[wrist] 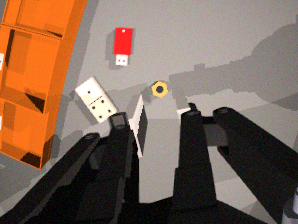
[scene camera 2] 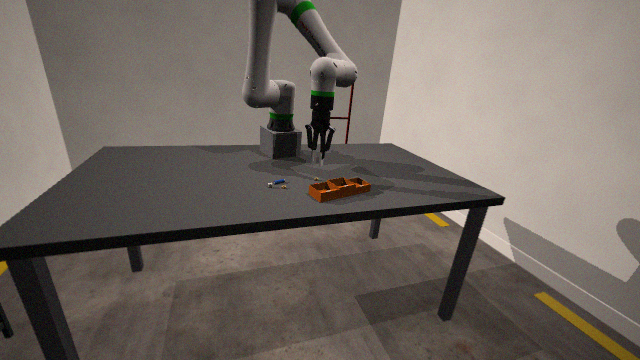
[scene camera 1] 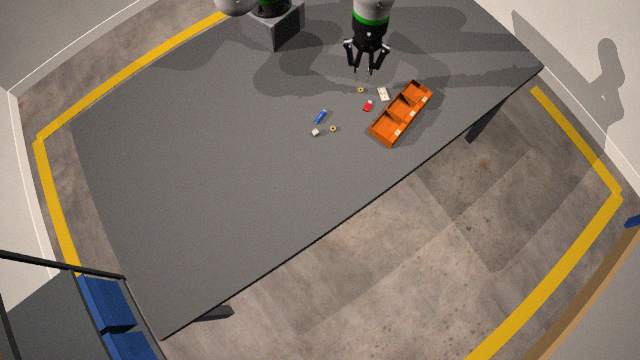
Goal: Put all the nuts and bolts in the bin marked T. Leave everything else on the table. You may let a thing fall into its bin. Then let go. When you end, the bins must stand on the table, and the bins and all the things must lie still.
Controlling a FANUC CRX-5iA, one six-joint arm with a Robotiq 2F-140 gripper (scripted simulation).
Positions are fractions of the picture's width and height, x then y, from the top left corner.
Scene:
An orange three-compartment bin shows in the wrist view (0.12,0.25), in scene camera 2 (0.53,0.52) and in scene camera 1 (0.62,0.33).

